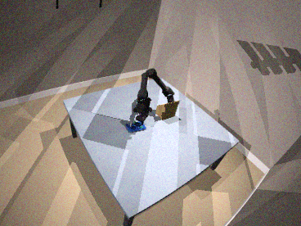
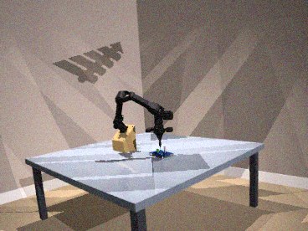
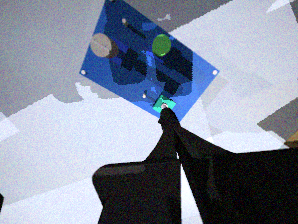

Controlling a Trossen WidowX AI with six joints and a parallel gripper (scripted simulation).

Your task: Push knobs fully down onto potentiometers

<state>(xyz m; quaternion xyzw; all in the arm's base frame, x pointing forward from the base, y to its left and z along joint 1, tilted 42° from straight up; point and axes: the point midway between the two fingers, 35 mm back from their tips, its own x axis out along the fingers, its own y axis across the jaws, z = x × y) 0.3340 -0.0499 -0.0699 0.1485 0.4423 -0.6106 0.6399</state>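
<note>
The knob lies 1 cm below my gripper tip.
</note>
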